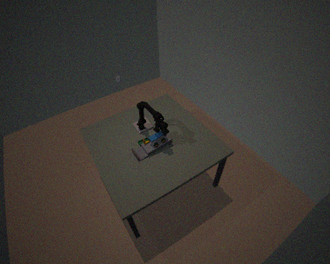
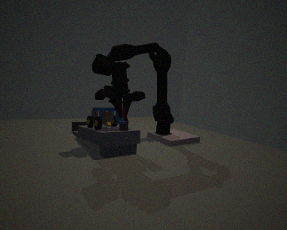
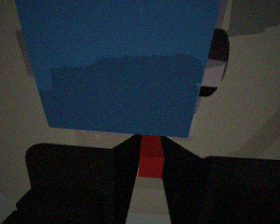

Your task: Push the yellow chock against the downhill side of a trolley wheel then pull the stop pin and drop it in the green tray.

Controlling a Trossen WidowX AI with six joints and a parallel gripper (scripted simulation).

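The green tray is 20 cm to the right of my gripper tip, 14 cm below it and 10 cm behind it. Round my gripper tip: grey ramp 11 cm to the right, 8 cm below, 2 cm ahead; red-headed stop pin right at my gripper tip; blue trolley 10 cm to the right, 2 cm below, 2 cm ahead.
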